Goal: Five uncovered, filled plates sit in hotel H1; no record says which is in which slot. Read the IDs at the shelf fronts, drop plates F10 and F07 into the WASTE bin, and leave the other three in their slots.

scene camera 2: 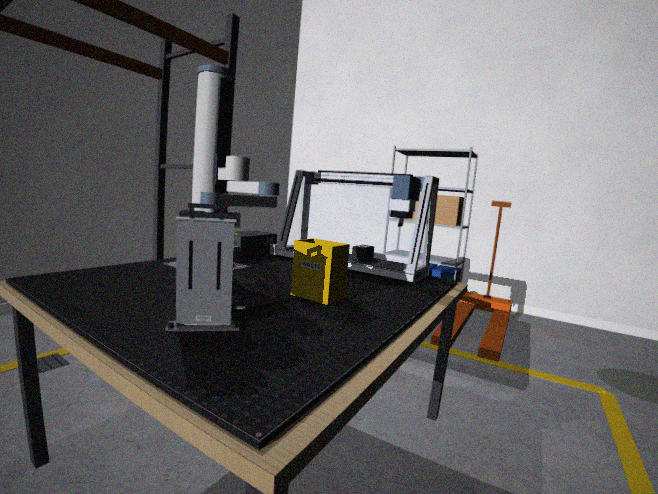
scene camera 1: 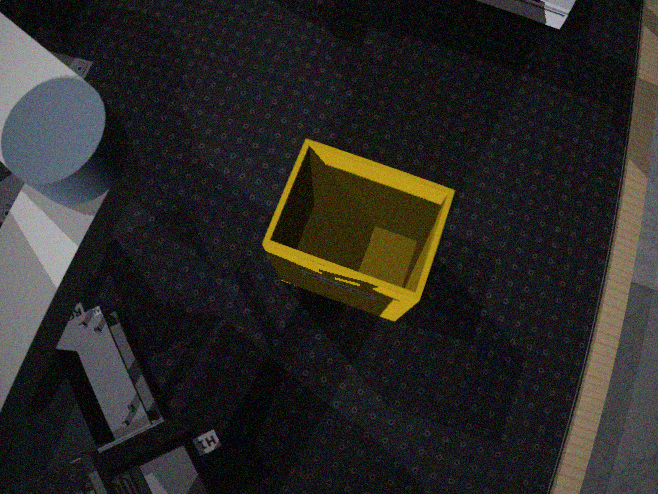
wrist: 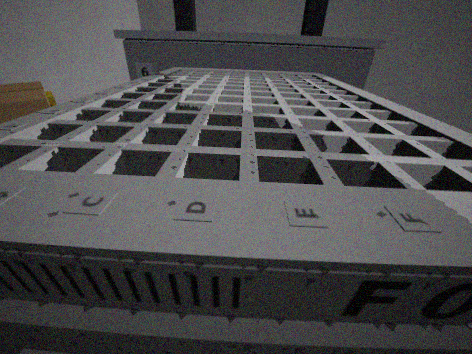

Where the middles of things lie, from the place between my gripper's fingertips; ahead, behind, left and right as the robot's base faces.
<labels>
Right now my hand is 9 cm above the hotel H1 (scene camera 2: 203,299), 4 cm to the left of it and 4 cm short of it.
</labels>
